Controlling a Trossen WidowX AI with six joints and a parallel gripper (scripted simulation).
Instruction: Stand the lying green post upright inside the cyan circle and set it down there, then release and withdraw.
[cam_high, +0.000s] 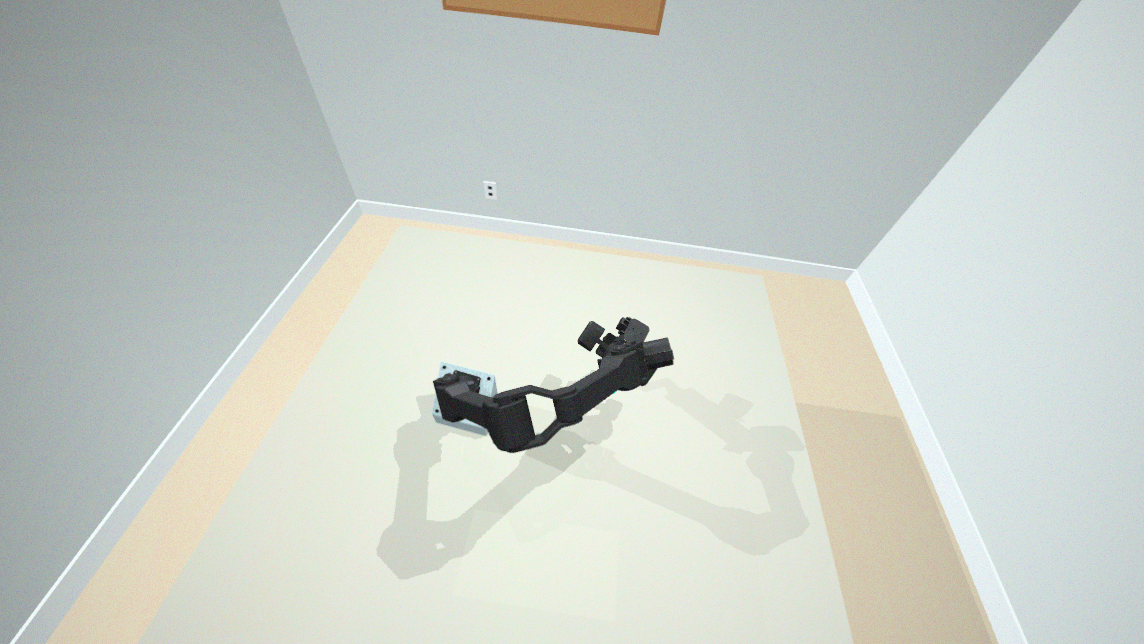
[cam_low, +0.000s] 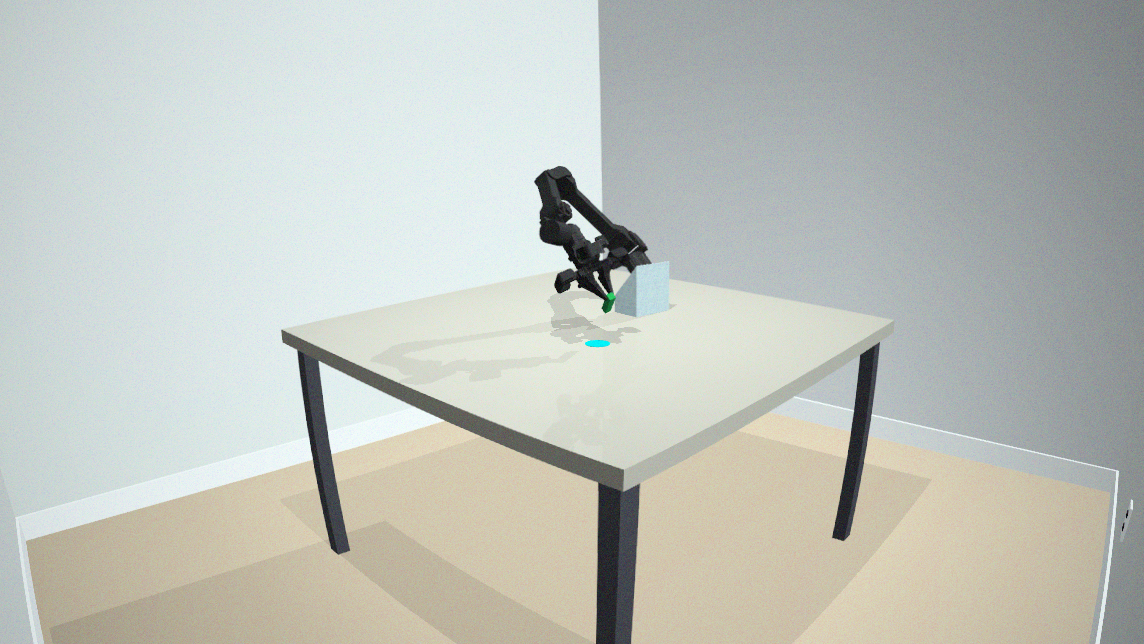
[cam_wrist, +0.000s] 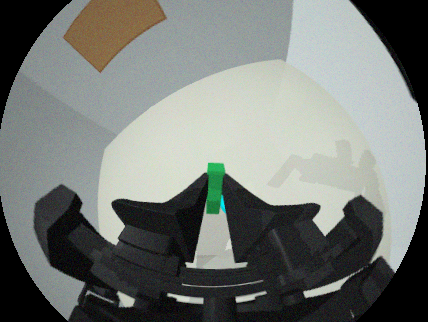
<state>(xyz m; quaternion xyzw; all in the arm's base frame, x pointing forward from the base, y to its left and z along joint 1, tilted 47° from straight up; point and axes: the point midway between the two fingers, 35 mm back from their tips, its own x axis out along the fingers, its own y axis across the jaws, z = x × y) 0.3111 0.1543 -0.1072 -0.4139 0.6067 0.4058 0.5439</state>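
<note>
Now: gripper tip 12 cm above the cyan circle, 4 cm to the left of it and 1 cm short of it. From my gripper tip the other things lie so: green post (1 cm to the right, 1 cm below, 1 cm behind).
</note>
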